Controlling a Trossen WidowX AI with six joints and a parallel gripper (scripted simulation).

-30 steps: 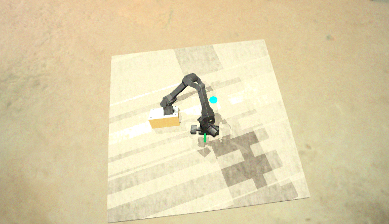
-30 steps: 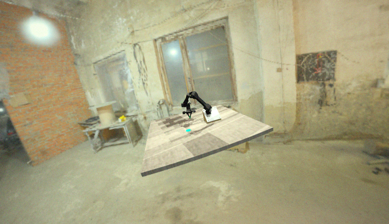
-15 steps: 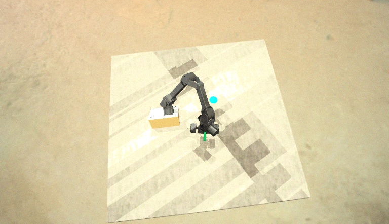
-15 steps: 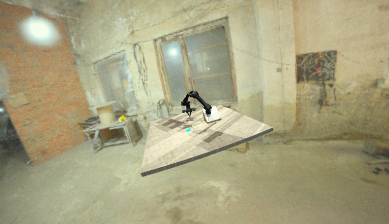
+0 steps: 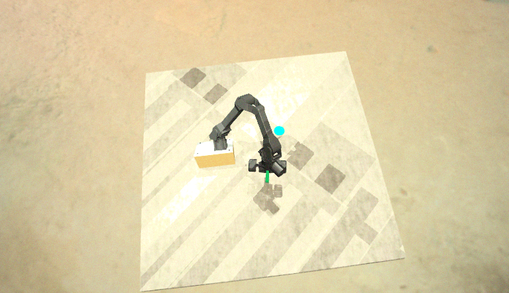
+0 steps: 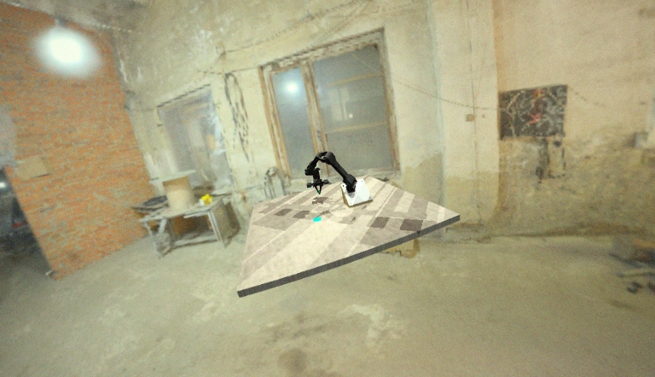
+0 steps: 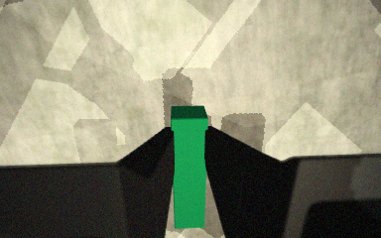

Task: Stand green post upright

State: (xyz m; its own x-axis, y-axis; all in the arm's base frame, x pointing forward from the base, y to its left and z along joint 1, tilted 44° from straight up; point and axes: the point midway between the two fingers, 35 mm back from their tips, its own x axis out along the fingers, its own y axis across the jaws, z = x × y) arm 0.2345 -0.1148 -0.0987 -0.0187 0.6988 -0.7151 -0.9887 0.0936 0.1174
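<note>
Right now the cyan circle is 10 cm ahead of my gripper tip, 29 cm to the left of it and 10 cm below it. Also, from my gripper tip: green post: 2 cm to the right.
</note>
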